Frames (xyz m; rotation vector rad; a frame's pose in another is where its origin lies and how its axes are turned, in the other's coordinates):
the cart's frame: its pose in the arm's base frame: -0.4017 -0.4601 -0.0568 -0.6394 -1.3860 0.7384
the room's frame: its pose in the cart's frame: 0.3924 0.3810 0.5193 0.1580 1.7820 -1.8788
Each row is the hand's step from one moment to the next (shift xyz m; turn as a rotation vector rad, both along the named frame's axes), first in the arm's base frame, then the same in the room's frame.
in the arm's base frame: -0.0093 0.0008 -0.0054 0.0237 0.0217 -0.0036
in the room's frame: -0.0029 -0.0091 -0.0050 -0.0067 0.0291 -0.0123
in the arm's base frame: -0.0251 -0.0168 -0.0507 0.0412 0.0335 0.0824
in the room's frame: 0.0203 -0.0388 -0.0396 -0.0380 0.0658 0.0619
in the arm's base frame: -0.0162 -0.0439 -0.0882 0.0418 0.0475 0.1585
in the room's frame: 0.0595 -0.0484 -0.0639 -0.0751 0.0862 0.1267
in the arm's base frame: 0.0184 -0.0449 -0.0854 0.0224 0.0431 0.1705
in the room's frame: 0.0743 -0.0171 -0.0619 -0.0839 0.0693 0.1399
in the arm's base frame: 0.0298 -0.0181 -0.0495 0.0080 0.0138 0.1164
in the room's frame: 0.0447 0.0104 -0.0394 -0.0474 0.0346 0.1018
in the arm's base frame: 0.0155 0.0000 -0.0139 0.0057 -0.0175 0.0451
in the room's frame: 0.0114 0.0113 -0.0132 0.0019 0.0069 0.0482
